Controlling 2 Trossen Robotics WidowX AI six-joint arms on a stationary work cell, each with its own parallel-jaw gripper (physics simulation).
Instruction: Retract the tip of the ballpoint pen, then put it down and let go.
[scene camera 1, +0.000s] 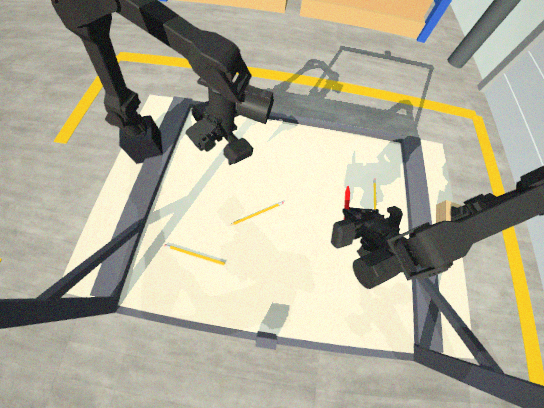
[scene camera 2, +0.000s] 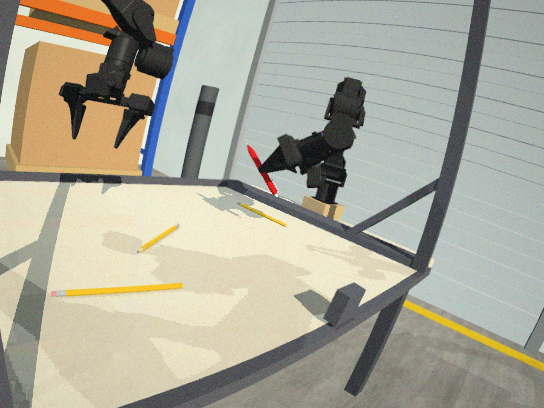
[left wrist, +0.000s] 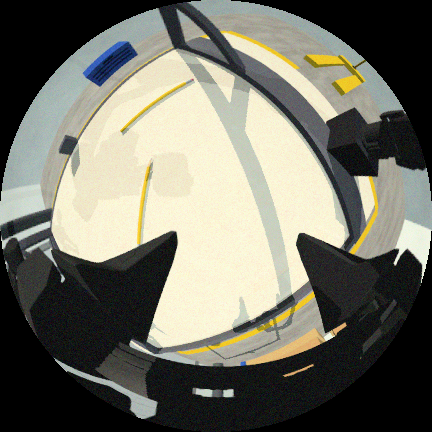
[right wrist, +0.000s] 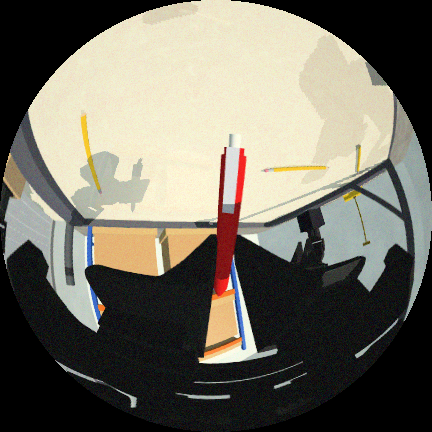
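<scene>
A red ballpoint pen (scene camera 1: 347, 197) (scene camera 2: 269, 182) (right wrist: 229, 215) is held tilted above the pale table top (scene camera 1: 310, 160). Its white push button (right wrist: 235, 140) stands out at the lower end, beside a white and grey clip. Its red cone end points up and away; no writing point can be made out there. My right gripper (scene camera 2: 261, 171) (right wrist: 224, 240) is shut on the pen around its middle, near the right side of the table in scene camera 1. My left gripper (scene camera 2: 95, 143) (left wrist: 240, 238) is open and empty, high over the table's upper left in scene camera 1.
Three yellow pencils lie on the table: one near the middle (scene camera 1: 257, 212) (scene camera 2: 158, 238), one at the lower left (scene camera 1: 197, 254) (scene camera 2: 120, 289), one near the right gripper (scene camera 1: 375, 195) (scene camera 2: 262, 215). Dark frame beams (scene camera 1: 150, 200) border the table.
</scene>
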